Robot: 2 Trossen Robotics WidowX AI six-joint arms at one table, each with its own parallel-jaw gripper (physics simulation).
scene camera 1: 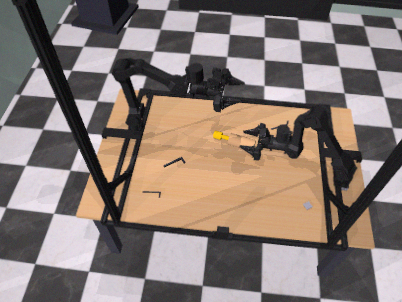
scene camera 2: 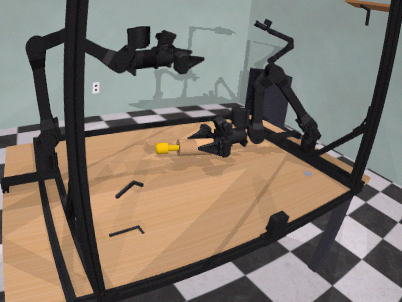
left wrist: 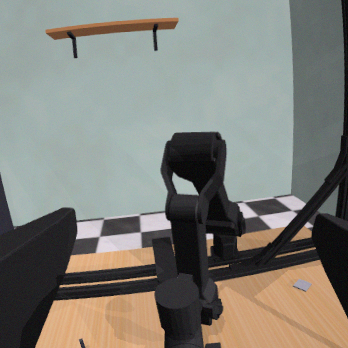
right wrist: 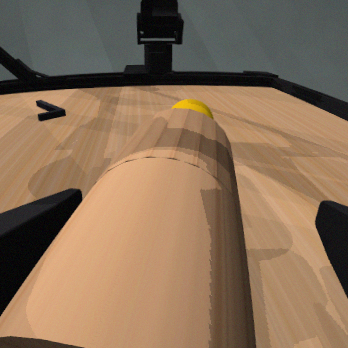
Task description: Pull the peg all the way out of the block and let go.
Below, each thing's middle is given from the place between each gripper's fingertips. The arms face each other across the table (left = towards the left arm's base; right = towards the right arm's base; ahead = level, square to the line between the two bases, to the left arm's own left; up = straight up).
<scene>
Right now my right hand is 1 cm to the left of the wooden cylinder block (right wrist: 156, 246), 1 cm past it and 1 cm above it.
Now: the wooden cylinder block 32 cm below my left hand and 3 cm to the right of it.
</scene>
